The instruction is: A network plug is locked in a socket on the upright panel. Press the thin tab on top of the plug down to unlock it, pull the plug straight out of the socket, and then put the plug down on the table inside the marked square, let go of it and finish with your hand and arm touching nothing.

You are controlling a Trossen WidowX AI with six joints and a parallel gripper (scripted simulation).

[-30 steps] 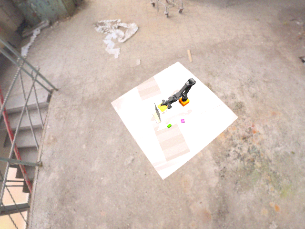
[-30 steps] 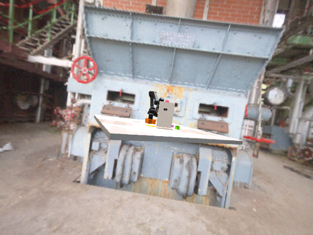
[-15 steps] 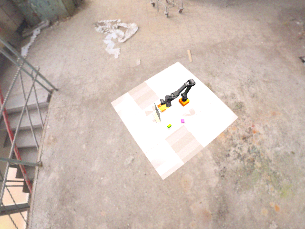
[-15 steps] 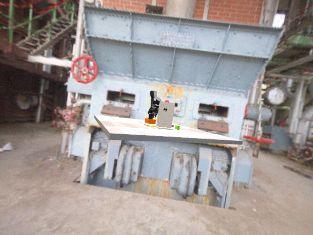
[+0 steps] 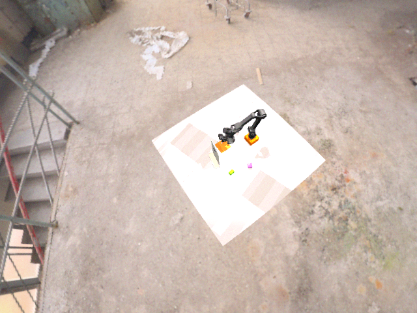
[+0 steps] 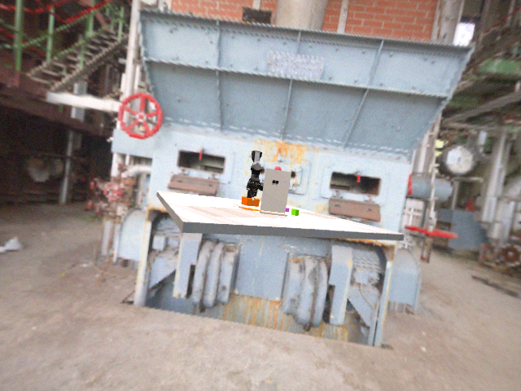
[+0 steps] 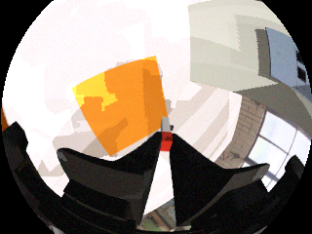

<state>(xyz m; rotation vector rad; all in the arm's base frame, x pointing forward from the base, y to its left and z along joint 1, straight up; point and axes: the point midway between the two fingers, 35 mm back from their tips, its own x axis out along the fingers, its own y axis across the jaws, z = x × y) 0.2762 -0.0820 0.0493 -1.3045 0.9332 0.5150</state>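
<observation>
Now: gripper tip 8 cm above the orange marked square. The rest, counted from my gripper tip: network plug (right at my gripper tip); upright grey panel (14 cm ahead, 10 cm to the left, 5 cm above).
</observation>
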